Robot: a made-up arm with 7 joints. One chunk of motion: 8 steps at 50 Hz.
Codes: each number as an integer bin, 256 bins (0 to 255) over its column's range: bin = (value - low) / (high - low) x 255, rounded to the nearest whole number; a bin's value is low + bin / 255 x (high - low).
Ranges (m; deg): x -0.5..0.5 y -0.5..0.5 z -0.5..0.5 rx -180..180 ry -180..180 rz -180..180
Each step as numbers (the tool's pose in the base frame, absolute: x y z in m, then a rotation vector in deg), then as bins.
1 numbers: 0.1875 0.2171 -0.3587 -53.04 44.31 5.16
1 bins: 175 183 36 90 159 131
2 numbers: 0.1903 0.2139 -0.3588 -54.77 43.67 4.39
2 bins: 176 182 36 89 158 131
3 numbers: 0.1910 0.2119 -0.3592 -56.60 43.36 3.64
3 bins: 176 182 36 87 158 130
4 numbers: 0.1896 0.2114 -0.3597 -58.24 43.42 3.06
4 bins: 176 181 36 86 158 130
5 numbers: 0.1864 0.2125 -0.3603 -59.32 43.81 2.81
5 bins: 175 182 36 85 159 129
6 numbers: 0.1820 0.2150 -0.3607 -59.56 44.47 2.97
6 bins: 174 182 36 85 159 130
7 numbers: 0.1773 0.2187 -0.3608 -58.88 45.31 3.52
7 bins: 173 183 35 86 160 130
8 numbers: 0.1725 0.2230 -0.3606 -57.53 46.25 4.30
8 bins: 171 184 36 87 160 131
